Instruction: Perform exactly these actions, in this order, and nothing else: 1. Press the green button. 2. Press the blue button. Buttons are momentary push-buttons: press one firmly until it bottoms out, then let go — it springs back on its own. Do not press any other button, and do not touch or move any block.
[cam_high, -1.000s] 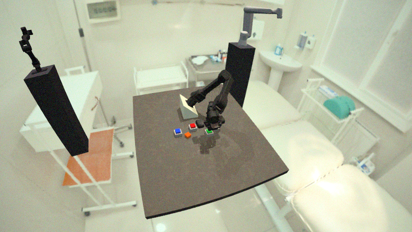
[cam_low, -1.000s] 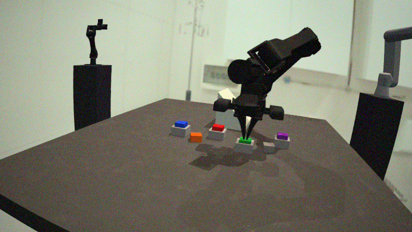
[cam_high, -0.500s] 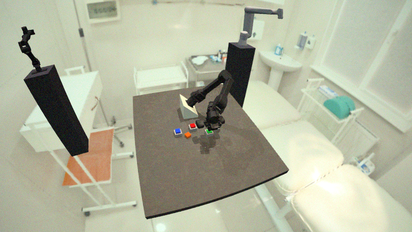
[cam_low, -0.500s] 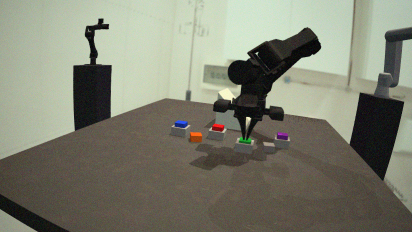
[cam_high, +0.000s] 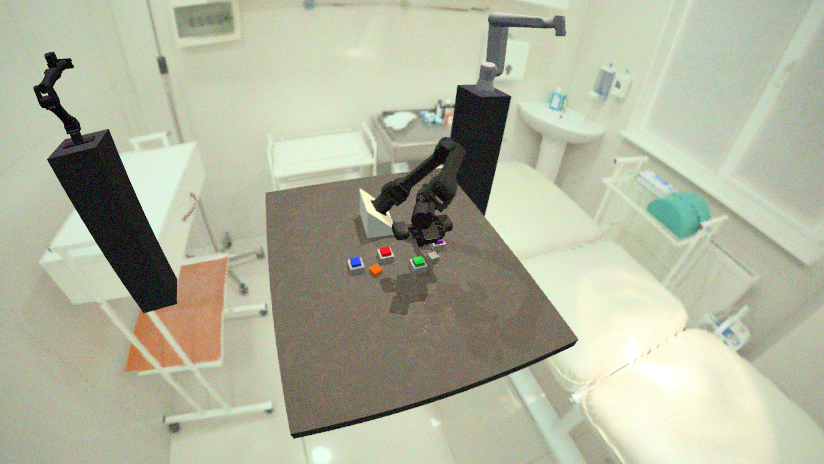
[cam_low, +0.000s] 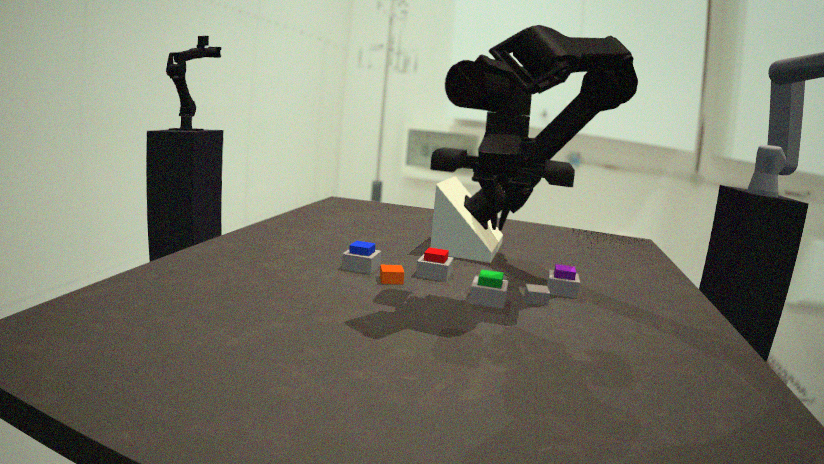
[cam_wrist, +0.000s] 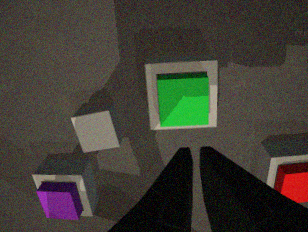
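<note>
Right now my gripper tip is 80 mm past the blue button, 200 mm to the left of it and 70 mm above it. Round my gripper tip: red button: 90 mm behind, 80 mm to the right, 70 mm below; then green button: 70 mm below; then grey block: 20 mm behind, 70 mm to the left, 90 mm below.
</note>
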